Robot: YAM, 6 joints.
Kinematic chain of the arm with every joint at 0, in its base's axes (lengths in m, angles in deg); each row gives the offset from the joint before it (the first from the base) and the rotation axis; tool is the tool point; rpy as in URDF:
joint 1: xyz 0 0 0.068 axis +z
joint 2: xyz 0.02 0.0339 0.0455 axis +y
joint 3: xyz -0.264 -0.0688 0 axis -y
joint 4: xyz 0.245 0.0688 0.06 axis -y
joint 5: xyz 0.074 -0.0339 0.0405 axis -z
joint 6: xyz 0.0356 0 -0.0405 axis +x
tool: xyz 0 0 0 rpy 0 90 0
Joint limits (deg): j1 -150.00..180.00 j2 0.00..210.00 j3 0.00..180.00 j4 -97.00..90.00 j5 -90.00..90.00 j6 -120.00..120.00
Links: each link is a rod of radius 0.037 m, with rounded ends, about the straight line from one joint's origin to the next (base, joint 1, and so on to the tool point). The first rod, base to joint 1, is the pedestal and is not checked.
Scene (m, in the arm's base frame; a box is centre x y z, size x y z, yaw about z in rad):
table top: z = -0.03
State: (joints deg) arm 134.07 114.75 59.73 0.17 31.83 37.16
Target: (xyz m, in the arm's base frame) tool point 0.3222 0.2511 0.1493
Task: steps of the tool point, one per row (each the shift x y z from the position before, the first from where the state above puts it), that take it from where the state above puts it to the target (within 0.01 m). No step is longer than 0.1 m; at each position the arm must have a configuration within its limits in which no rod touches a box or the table.
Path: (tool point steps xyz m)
1: 0.0706 0.0541 0.0064
2: 0.0823 0.0365 0.0066
3: 0.0894 0.0166 0.0067
4: 0.0918 -0.0047 0.0068
5: 0.0890 -0.0262 0.0070
6: 0.0812 -0.0466 0.0070
7: 0.0688 -0.0648 0.0071

